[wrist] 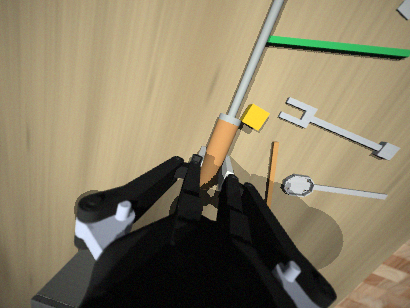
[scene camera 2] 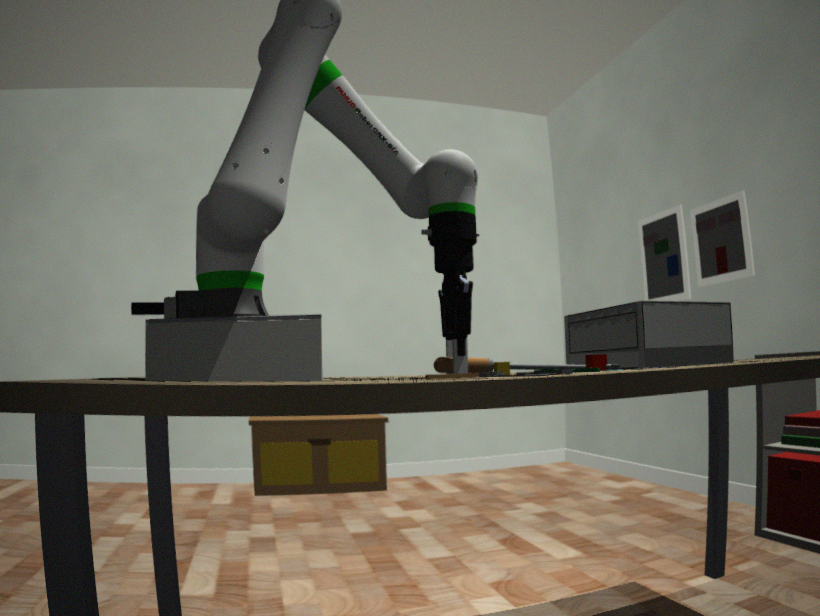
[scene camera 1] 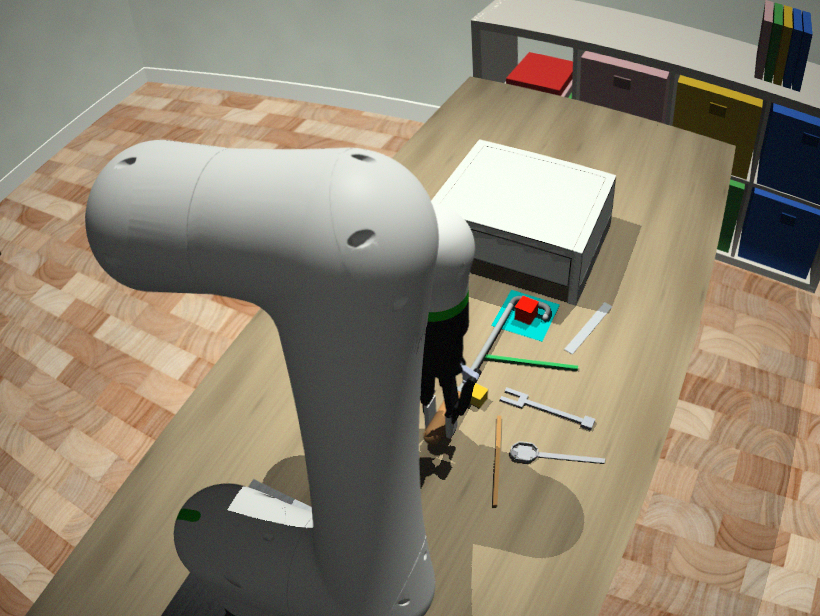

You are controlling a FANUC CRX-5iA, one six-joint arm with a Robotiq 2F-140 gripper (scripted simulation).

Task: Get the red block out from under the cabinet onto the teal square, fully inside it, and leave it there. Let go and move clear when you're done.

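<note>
My gripper point(scene camera 2: 457, 374) point(wrist: 212, 158) point(scene camera 1: 441, 428) is visible. Also present: a hook tool point(scene camera 1: 436, 429), a teal square point(scene camera 1: 537, 330), a grey fork tool point(scene camera 1: 588, 422) and a grey spoon-like tool point(scene camera 1: 524, 452) point(wrist: 296, 183).
</note>
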